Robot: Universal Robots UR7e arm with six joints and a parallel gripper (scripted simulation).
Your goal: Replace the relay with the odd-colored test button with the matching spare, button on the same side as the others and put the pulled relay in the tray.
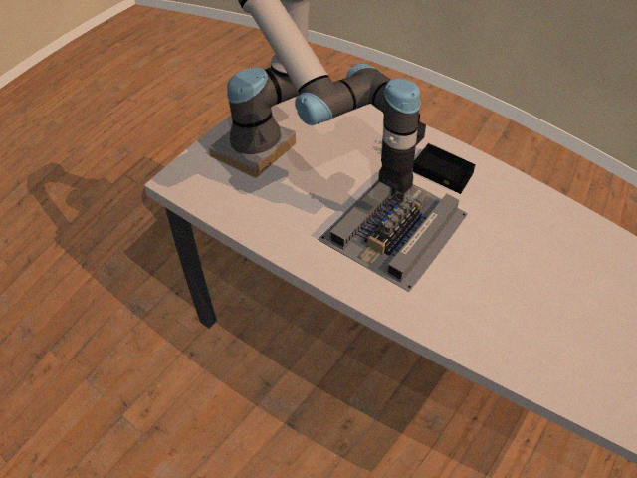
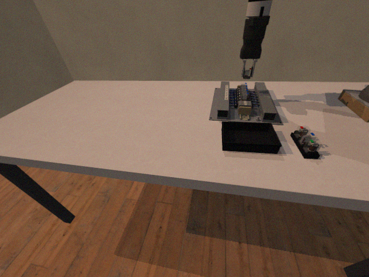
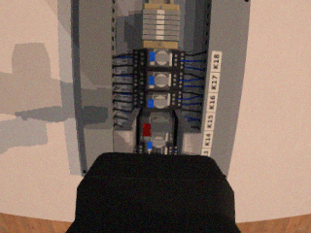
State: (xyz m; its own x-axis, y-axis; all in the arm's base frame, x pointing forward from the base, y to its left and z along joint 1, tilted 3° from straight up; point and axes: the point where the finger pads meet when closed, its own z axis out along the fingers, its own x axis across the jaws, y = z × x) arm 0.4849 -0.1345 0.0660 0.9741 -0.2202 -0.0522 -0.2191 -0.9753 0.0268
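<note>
My gripper is now 270 mm to the right of the black tray, 120 mm above it and 60 mm short of it. Also, from my hand: black spare holder 310 mm to the left, 130 mm below, 100 mm behind; green-button relay 340 mm to the left, 110 mm below, 100 mm behind.
</note>
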